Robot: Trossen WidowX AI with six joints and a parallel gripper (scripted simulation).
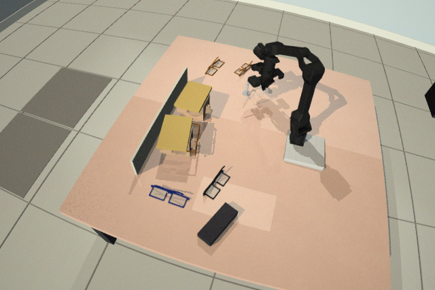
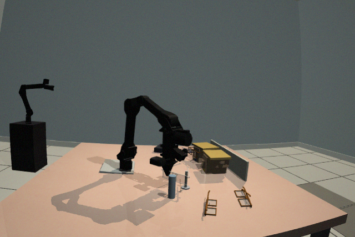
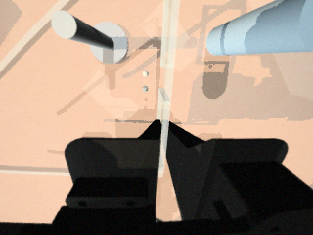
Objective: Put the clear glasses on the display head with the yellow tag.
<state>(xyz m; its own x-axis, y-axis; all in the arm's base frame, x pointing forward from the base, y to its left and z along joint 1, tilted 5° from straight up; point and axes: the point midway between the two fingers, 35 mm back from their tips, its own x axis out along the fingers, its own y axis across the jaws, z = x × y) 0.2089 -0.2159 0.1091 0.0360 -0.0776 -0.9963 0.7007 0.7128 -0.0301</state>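
Right now my gripper tip is 8 cm short of the round foot, 1 cm to the left of it and 4 cm above it. Round my gripper tip: display head (27 cm ahead, 42 cm to the left); then black box (2 cm ahead, 71 cm to the left, 4 cm below); then grey panel (40 cm ahead, 32 cm to the left, 1 cm below).
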